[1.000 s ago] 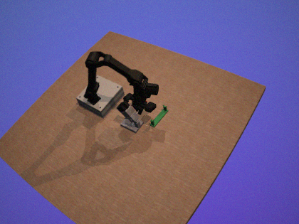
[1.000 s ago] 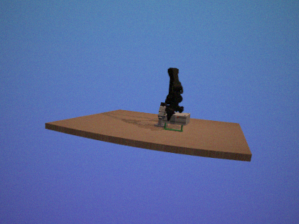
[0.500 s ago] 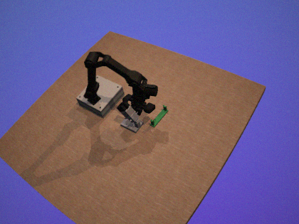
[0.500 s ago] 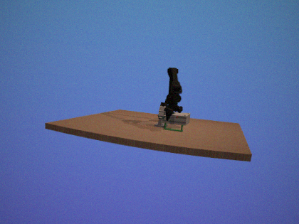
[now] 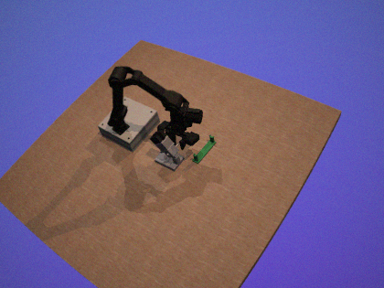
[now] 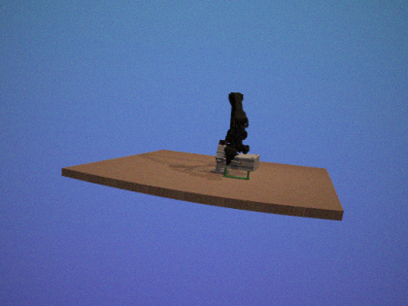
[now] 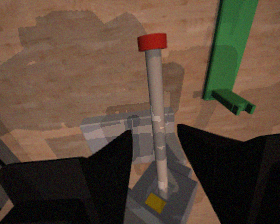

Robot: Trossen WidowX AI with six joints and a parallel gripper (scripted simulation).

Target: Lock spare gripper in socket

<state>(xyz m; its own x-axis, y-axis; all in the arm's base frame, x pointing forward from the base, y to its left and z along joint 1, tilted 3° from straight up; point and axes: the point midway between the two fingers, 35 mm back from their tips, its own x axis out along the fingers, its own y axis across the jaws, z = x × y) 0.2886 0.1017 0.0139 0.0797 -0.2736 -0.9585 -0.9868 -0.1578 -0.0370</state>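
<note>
Right now my gripper tip is 50 mm to the left of the grey mount. From my gripper tip the other things lie so: spare gripper: 70 mm above, 50 mm to the right, 20 mm behind; then green rack: 80 mm to the left, 70 mm ahead, 30 mm below.
</note>
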